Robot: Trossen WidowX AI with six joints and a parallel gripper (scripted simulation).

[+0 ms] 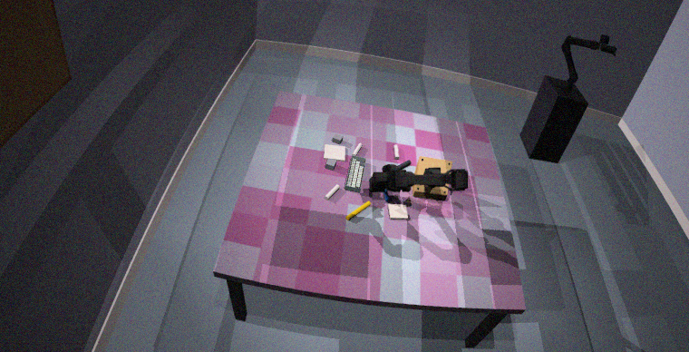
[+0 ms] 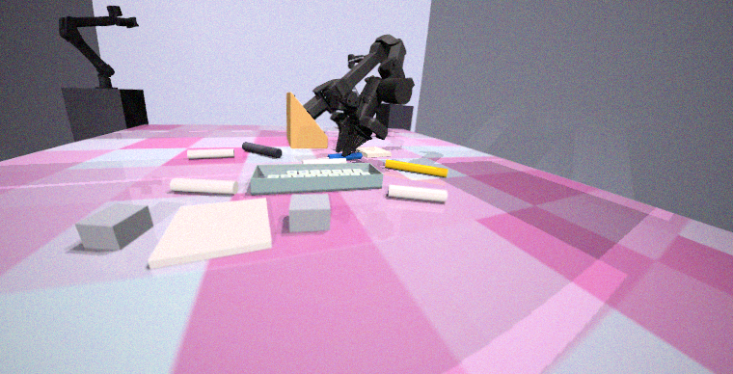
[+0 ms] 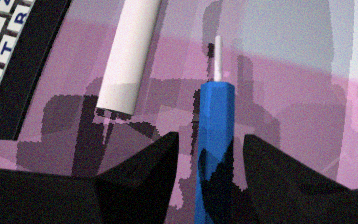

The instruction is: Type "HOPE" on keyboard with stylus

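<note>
Now: gripper tip 20 mm to the left of the blue stylus and 10 mm above it. The rest, counted from my gripper tip: white flat plate (250 mm ahead, 220 mm to the right, 10 mm below); black cylinder (90 mm behind, 180 mm to the right); yellow cylinder (120 mm ahead, 140 mm to the left, 10 mm below).
</note>
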